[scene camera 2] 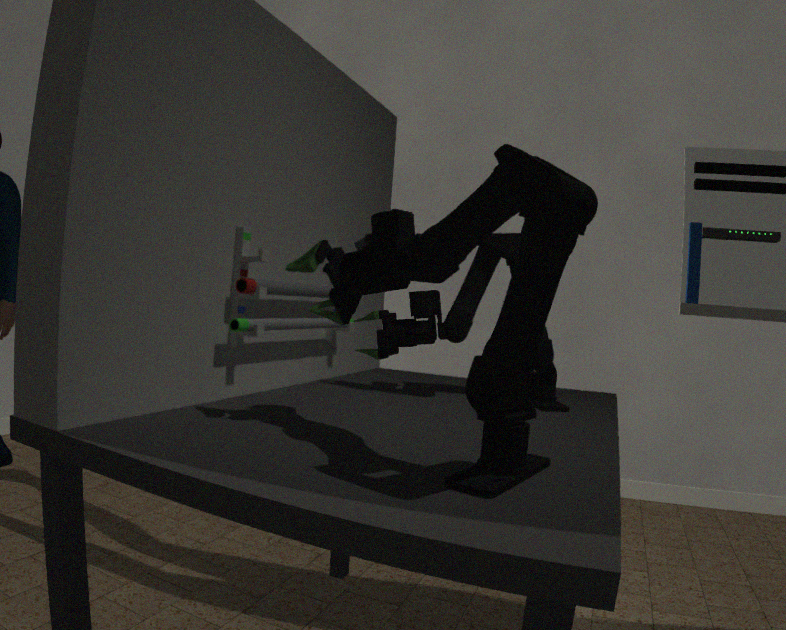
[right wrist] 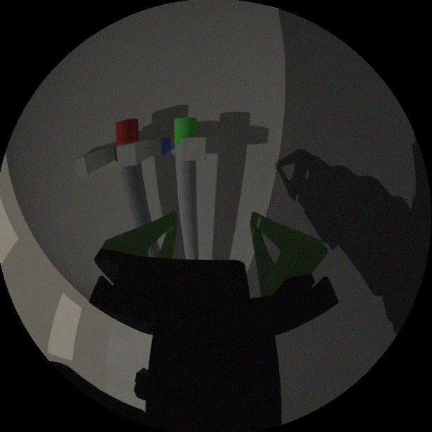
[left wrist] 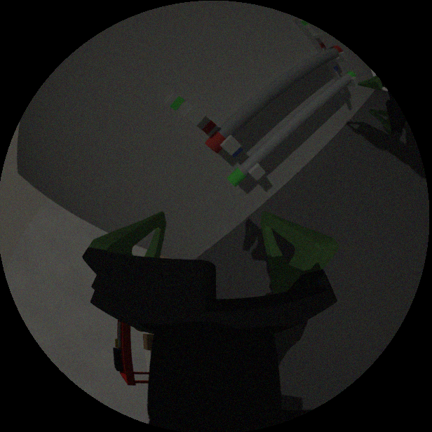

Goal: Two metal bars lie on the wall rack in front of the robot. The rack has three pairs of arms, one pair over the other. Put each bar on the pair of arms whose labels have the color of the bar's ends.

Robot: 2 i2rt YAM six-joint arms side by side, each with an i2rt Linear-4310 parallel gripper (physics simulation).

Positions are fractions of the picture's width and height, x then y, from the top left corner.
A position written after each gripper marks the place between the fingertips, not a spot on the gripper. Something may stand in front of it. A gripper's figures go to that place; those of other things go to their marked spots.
Labels:
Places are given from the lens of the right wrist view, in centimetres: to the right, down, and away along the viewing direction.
right gripper (right wrist: 0.49,0.50): 0, 0, 13
red-ended bar (right wrist: 0.31,0.43): -10, -4, 16
grey panel (right wrist: 0.53,0.17): 2, -22, 13
The marked spots on the grey panel and the red-ended bar are 22 cm apart.

